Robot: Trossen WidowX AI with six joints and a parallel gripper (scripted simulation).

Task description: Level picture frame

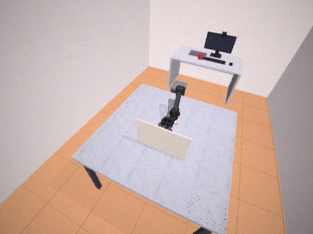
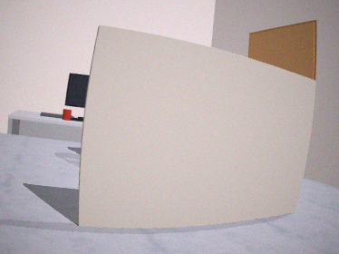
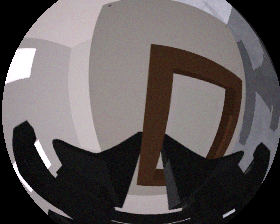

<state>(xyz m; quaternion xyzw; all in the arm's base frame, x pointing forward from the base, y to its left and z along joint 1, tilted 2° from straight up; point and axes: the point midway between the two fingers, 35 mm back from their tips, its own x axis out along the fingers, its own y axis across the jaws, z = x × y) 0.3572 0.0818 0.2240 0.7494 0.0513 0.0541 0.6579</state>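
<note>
Right now my gripper tip is 1 cm short of the brown wooden picture frame, 1 cm to the right of it and 5 cm above it. Round my gripper tip: wall panel: 3 cm ahead, 1 cm to the right, 7 cm below.
</note>
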